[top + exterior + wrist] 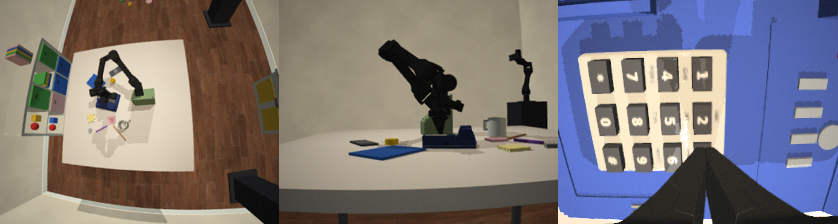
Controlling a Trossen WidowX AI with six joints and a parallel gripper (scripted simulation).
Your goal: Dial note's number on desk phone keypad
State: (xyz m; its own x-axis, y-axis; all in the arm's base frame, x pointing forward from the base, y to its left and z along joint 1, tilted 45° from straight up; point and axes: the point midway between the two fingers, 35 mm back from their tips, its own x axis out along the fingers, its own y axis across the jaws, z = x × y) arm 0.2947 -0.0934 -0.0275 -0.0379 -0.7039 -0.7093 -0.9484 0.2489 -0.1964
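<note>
Now: hand 20 mm past the 8 key, 30 mm to the right of it and 30 mm above it. Round my hand: yellow tape (20 mm behind, 180 mm to the right, 50 mm below); dark blue desk phone (40 mm ahead, 30 mm to the left, 40 mm below); handset (40 mm ahead, 80 mm to the left, 20 mm below).
</note>
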